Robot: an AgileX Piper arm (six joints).
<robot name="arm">
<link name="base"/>
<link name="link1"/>
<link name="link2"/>
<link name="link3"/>
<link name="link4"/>
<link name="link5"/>
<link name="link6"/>
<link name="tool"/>
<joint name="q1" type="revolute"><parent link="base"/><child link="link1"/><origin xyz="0 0 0.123" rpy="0 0 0"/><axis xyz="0 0 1"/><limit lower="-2.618" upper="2.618"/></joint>
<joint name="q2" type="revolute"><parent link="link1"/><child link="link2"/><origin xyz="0 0 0" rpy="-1.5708 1.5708 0"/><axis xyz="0 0 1"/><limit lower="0" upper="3.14"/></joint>
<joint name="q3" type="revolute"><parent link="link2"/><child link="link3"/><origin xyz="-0.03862 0.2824 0" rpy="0 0 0"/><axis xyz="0 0 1"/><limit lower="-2.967" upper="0"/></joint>
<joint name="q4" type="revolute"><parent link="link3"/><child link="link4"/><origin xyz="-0.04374 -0.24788 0" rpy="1.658 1.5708 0"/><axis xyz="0 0 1"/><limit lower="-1.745" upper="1.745"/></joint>
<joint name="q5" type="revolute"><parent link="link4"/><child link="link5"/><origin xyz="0 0 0" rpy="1.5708 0 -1.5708"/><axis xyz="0 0 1"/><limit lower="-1.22" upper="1.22"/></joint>
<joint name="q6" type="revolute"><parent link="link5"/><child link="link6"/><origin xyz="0 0.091 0" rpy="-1.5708 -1.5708 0"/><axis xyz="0 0 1"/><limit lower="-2.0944" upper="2.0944"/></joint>
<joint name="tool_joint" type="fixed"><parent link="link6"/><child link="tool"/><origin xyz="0 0 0" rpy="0 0 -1.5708"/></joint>
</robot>
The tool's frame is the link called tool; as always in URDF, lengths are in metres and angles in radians.
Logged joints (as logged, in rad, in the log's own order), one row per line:
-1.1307 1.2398 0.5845 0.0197 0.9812 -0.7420
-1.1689 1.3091 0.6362 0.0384 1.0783 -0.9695
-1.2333 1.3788 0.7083 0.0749 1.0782 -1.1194
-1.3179 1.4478 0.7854 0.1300 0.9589 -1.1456
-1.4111 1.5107 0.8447 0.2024 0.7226 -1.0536
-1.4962 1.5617 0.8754 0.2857 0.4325 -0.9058
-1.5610 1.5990 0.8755 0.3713 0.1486 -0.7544
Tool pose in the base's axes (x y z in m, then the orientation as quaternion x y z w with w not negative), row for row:
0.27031 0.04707 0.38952 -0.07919 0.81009 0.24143 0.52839
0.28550 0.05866 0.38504 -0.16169 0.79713 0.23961 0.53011
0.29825 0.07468 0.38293 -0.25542 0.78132 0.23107 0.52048
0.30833 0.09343 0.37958 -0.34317 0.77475 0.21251 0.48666
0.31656 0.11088 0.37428 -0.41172 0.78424 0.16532 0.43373
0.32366 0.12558 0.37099 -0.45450 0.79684 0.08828 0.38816
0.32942 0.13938 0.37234 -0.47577 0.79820 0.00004 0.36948
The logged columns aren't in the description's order. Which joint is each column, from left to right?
Columns, left to right: q3, q2, q5, q1, q4, q6.
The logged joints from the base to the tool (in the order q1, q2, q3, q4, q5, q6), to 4 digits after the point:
0.0197 1.2398 -1.1307 0.9812 0.5845 -0.7420
0.0384 1.3091 -1.1689 1.0783 0.6362 -0.9695
0.0749 1.3788 -1.2333 1.0782 0.7083 -1.1194
0.1300 1.4478 -1.3179 0.9589 0.7854 -1.1456
0.2024 1.5107 -1.4111 0.7226 0.8447 -1.0536
0.2857 1.5617 -1.4962 0.4325 0.8754 -0.9058
0.3713 1.5990 -1.5610 0.1486 0.8755 -0.7544

